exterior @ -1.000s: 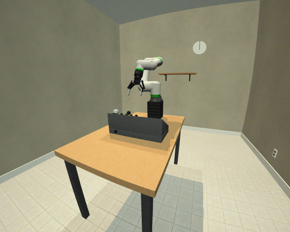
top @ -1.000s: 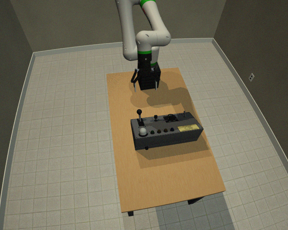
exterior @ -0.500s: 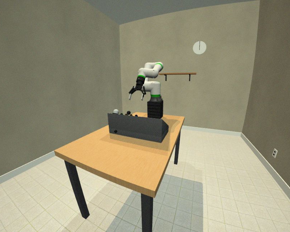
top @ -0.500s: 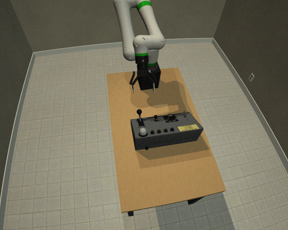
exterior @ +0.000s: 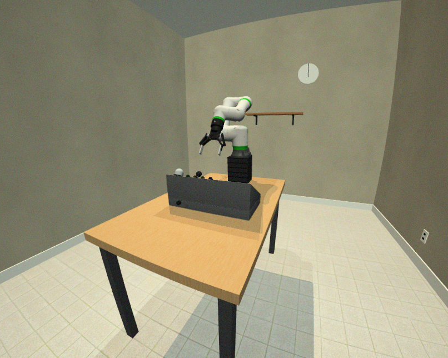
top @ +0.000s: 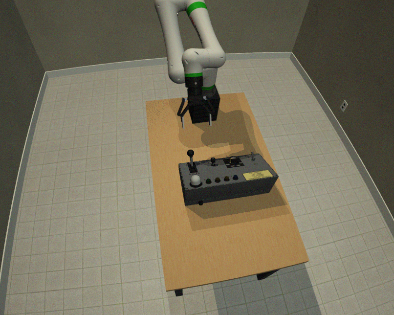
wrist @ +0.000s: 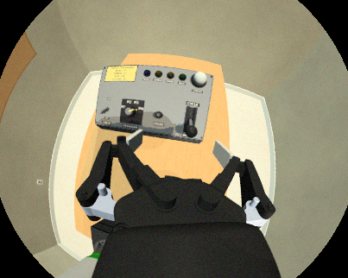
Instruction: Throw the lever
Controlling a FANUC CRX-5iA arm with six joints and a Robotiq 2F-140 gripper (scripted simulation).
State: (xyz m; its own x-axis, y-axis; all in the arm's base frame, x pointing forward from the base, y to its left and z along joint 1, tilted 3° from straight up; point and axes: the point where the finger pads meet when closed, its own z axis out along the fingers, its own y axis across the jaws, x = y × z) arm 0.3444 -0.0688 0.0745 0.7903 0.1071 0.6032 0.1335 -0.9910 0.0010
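The lever lies 160 mm below my hand, 120 mm ahead of it and 30 mm to the right of it. Round my hand: dark grey console 190 mm below, 160 mm to the left, 160 mm ahead; black rotary selector 200 mm to the left, 170 mm below, 120 mm ahead; small black toggle 160 mm below, 130 mm ahead, 90 mm to the left.
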